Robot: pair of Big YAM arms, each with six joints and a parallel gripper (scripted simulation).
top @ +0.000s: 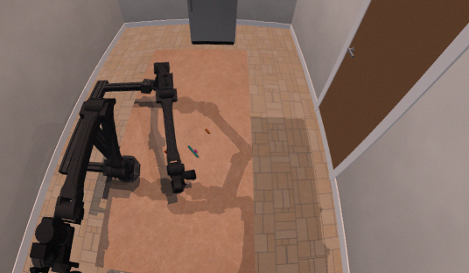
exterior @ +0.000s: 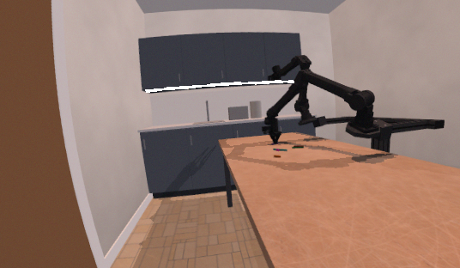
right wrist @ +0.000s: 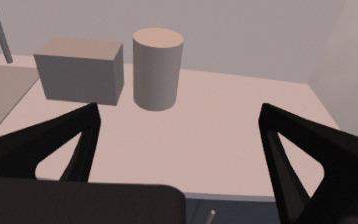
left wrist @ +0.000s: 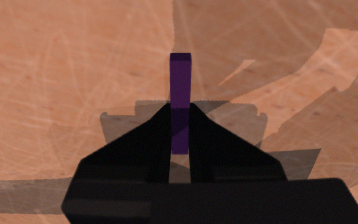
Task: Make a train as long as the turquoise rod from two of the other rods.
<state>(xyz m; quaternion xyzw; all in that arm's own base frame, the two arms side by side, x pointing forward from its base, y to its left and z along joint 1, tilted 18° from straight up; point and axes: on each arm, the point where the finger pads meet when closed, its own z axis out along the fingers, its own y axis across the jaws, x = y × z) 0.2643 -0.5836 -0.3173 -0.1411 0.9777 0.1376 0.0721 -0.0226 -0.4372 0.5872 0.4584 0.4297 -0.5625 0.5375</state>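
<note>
Now: left hand 90 mm short of the orange rod and 400 mm to the right of it. The rest, counted from my left hand: red rod: 120 mm behind, 190 mm to the left; green rod: 110 mm behind, 210 mm to the left; turquoise rod: 30 mm ahead, 230 mm to the left.
</note>
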